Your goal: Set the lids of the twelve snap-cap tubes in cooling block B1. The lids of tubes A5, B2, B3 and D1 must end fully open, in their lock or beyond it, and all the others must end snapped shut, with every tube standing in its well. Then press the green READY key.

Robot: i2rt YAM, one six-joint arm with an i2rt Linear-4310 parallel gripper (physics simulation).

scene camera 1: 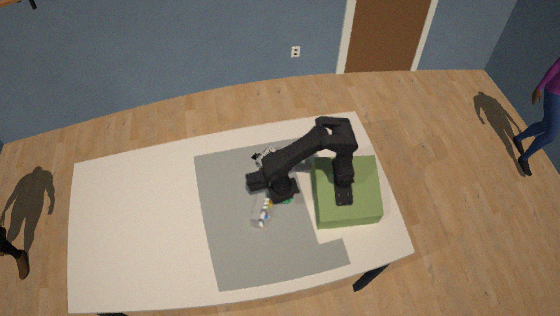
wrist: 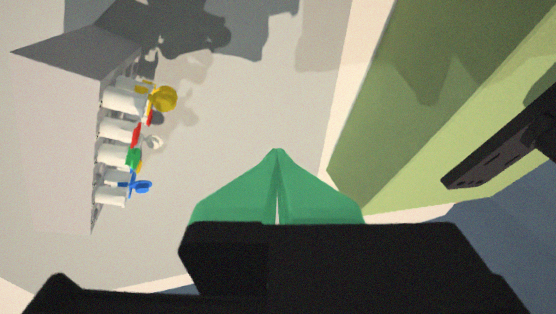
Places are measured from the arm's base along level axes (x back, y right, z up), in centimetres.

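Where they show: gripper, fingertip midpoint: (scene camera 1: 289,202) (wrist: 277,157); arm's base, link origin: (scene camera 1: 342,182) (wrist: 554,104).
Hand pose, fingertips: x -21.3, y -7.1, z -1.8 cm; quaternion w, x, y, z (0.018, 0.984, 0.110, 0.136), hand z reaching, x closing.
Things, the pixels of their top centre, and the offset from my fingertips. Level surfaces: height alone.
- cooling block, top centre: (wrist: 60,171) (scene camera 1: 258,206) dx -11.6, dy -1.6, dz -0.5 cm
- yellow lid, top centre: (wrist: 162,105) dx -6.5, dy +1.8, dz -2.0 cm
- blue lid, top centre: (wrist: 141,191) dx -8.5, dy -4.9, dz -2.1 cm
- grey mat, surface height: dz -8.0 cm
- small black-and-white object, top centre: (scene camera 1: 268,152) dx -6.9, dy +22.7, dz +0.4 cm
The cooling block (scene camera 1: 256,211) (wrist: 60,145) is a pale grey block on the grey mat. Its tubes stick out from its right side in the wrist view, and the block looks tipped on its side. White tubes with coloured lids show there: a yellow lid (wrist: 164,98) and a blue lid (wrist: 142,186) stand out open; red (wrist: 136,135) and green (wrist: 133,157) parts lie close against their tubes. Well labels cannot be read. My gripper (scene camera 1: 287,200) (wrist: 277,157) is shut and empty, its green fingertips together, to the right of the tubes and apart from them. The green READY key cannot be made out.
The arm stands on a green box (scene camera 1: 350,217) (wrist: 400,135) at the right of the table. The grey mat (scene camera 1: 270,260) (wrist: 240,110) lies under the block. A small black-and-white object (scene camera 1: 264,155) shows behind the arm. The arm's shadow falls beyond the block.
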